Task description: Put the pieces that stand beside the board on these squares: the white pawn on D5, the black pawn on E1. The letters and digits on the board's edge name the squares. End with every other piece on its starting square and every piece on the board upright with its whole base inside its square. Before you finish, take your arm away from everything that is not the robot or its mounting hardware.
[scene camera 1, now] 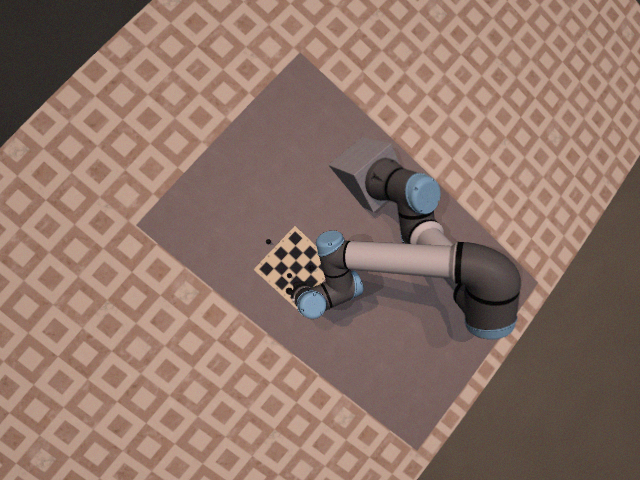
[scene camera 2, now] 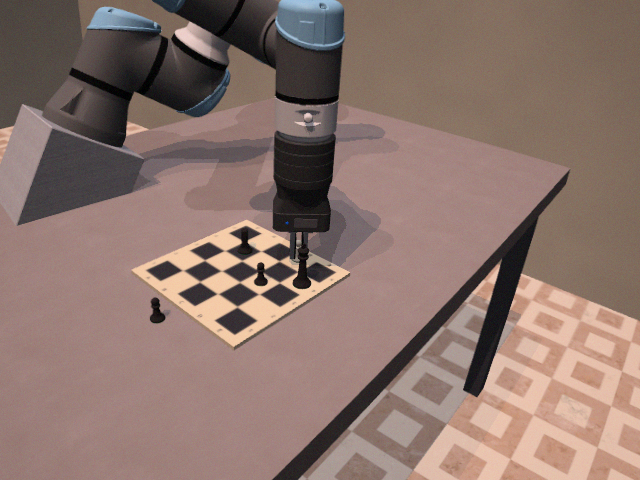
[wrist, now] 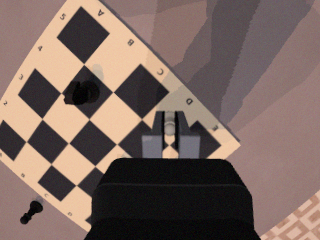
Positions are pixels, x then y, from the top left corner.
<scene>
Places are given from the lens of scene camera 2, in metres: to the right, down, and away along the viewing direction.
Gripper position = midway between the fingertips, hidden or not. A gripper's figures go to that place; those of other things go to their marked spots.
my gripper [scene camera 2: 298,255]: -0.03, 0.02, 0.73
chessboard [scene camera 2: 209,281]: -0.15, 0.06, 0.68
</scene>
